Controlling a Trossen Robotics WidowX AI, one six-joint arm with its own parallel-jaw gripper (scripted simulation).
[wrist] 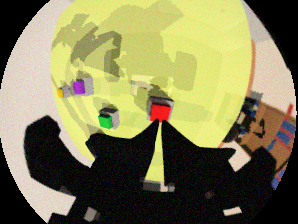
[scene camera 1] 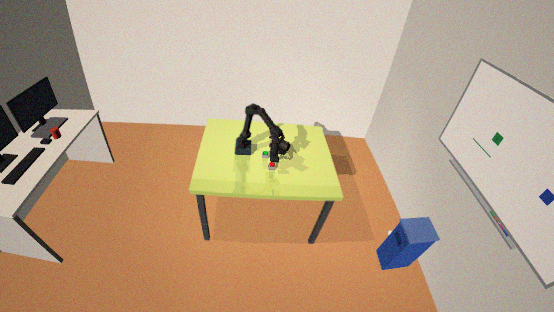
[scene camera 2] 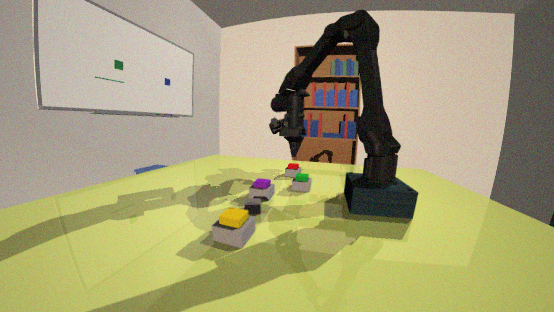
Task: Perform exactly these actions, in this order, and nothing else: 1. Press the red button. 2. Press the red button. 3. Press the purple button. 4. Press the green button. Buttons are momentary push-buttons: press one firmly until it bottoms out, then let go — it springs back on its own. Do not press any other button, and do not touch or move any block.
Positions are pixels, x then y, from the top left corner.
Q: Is my gripper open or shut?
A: Shut.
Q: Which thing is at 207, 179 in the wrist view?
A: My gripper.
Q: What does my gripper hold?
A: Nothing.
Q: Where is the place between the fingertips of my gripper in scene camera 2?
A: At 293, 157
